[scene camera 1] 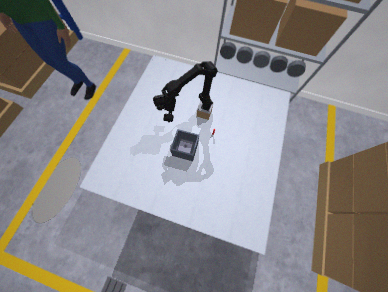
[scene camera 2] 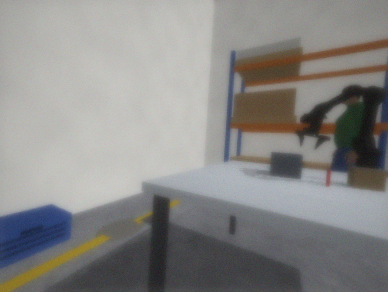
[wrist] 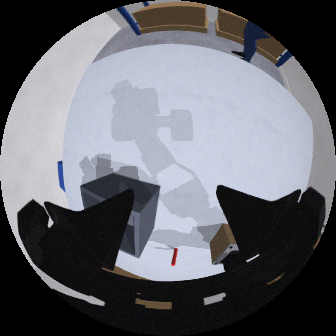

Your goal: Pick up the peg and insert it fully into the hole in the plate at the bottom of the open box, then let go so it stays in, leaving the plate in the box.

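Seen in the pictures: gripper, fingertip midpoint: [scene camera 2: 307,148] [wrist: 175,192]; arm's base, origin of the base link: [scene camera 1: 206,106] [scene camera 2: 366,167] [wrist: 233,256].
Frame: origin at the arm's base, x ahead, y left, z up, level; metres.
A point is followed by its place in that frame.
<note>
A red peg [scene camera 1: 214,132] @(y 0.133, x 0.156, z -0.056 m) [scene camera 2: 328,178] @(y 0.133, x 0.151, z -0.060 m) [wrist: 174,256] @(y 0.120, x 0.152, z -0.054 m) stands upright on the table, between the open box and the arm's base. The dark grey open box [scene camera 1: 183,156] @(y -0.003, x 0.428, z -0.036 m) [scene camera 2: 286,165] @(y 0.056, x 0.335, z -0.028 m) [wrist: 148,220] @(y -0.046, x 0.272, z -0.023 m) stands beside it, a short way off. The light plate [scene camera 1: 187,149] @(y 0.002, x 0.367, z -0.041 m) with a small dark hole lies at the bottom of the box in the first scene view; the box walls hide it in the second scene view. My gripper [scene camera 1: 162,111] [scene camera 2: 309,144] @(y -0.188, x 0.240, z 0.081 m) [wrist: 175,192] @(y -0.188, x 0.240, z 0.081 m) is open, with its fingers wide apart and no thing between them. It hangs high above the table, clear of the peg and the box.
A brown block [scene camera 1: 203,112] @(y -0.002, x 0.050, z -0.017 m) [scene camera 2: 366,178] @(y 0.046, x 0.008, z -0.047 m) [wrist: 223,243] @(y -0.032, x 0.056, z -0.025 m) is at the arm's base. The white table [scene camera 1: 240,200] @(y 0.474, x 0.547, z -0.098 m) [scene camera 2: 215,187] @(y 0.568, x 0.534, z -0.099 m) [wrist: 240,110] @(y -0.383, x 0.133, z -0.099 m) bears the arm, box and peg. Shelving with cartons and a standing person are beyond the table.
</note>
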